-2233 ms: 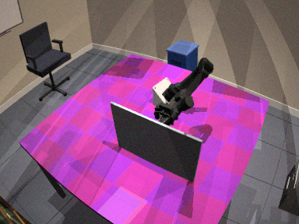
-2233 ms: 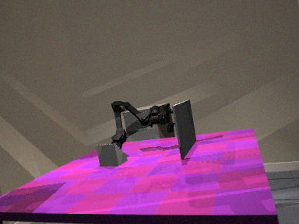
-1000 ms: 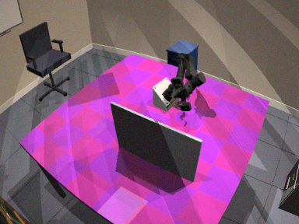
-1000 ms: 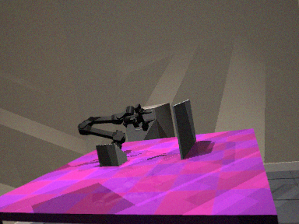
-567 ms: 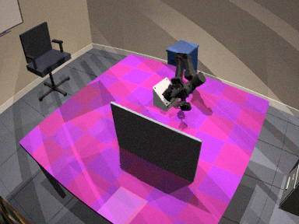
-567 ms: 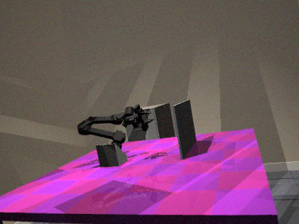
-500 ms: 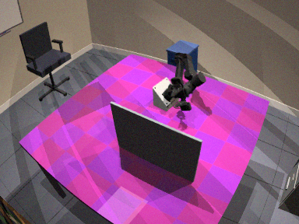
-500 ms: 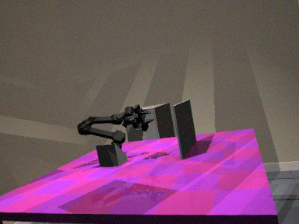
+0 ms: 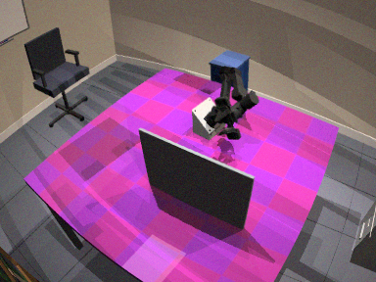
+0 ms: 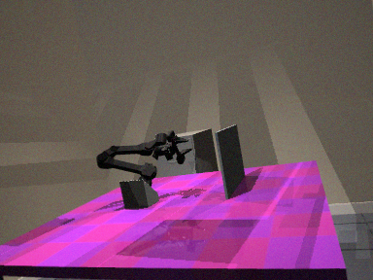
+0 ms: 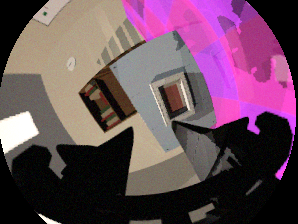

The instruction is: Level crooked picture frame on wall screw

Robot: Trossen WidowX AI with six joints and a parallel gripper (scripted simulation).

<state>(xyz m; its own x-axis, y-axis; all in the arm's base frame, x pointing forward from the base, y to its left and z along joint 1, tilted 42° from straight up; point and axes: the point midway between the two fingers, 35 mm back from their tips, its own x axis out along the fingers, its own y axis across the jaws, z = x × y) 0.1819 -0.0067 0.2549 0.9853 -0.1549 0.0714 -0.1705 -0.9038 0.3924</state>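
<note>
Right now my gripper tip is 19 cm short of the picture frame, 9 cm above it and 3 cm to the right of it. The rest, counted from my gripper tip: grey wall panel (20 cm ahead, 10 cm below, 2 cm to the left).
</note>
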